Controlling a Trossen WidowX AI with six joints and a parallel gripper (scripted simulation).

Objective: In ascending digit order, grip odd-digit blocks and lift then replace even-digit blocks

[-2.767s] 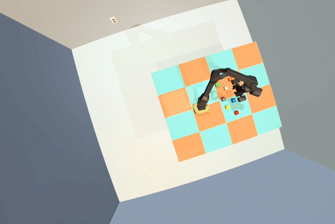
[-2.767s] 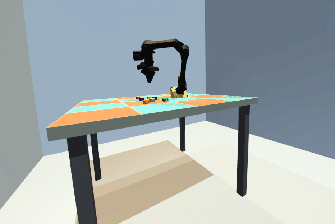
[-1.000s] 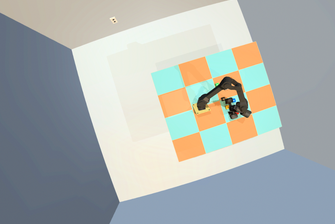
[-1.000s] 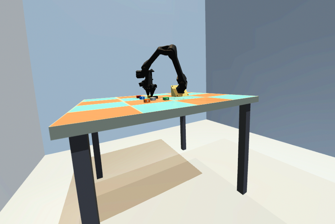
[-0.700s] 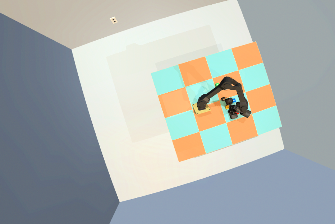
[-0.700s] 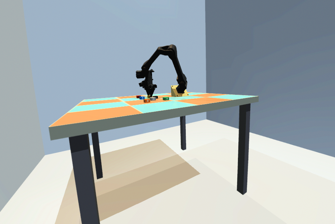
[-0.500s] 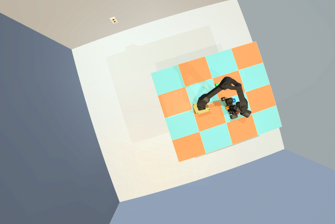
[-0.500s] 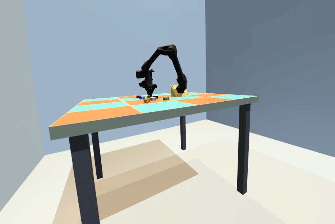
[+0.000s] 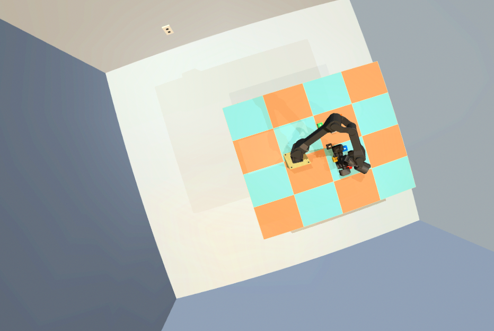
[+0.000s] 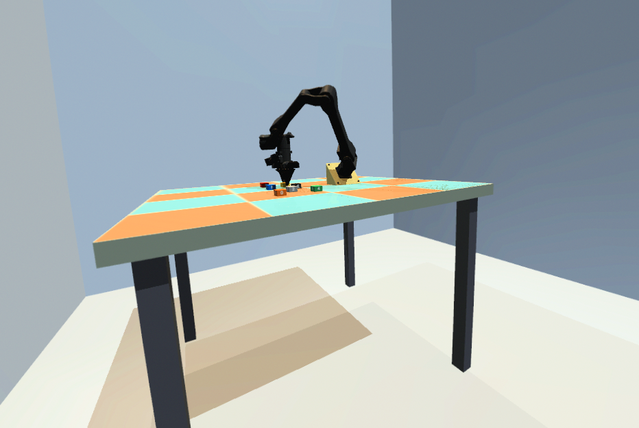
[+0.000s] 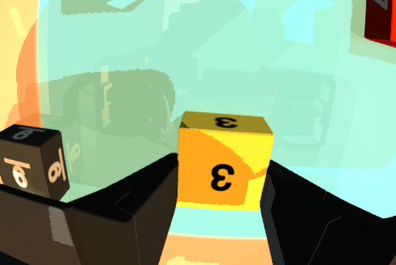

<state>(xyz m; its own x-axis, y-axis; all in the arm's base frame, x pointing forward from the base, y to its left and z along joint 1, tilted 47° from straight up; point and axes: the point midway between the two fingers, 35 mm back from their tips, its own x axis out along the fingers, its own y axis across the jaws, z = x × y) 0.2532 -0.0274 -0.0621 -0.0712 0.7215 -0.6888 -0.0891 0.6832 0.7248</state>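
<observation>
Now: gripper tip right at the yellow block. Round my gripper tip: red block (80 mm ahead, 70 mm to the right); then dark grey block (90 mm to the left, 20 mm behind); then blue block (80 mm ahead, 50 mm to the left).
</observation>
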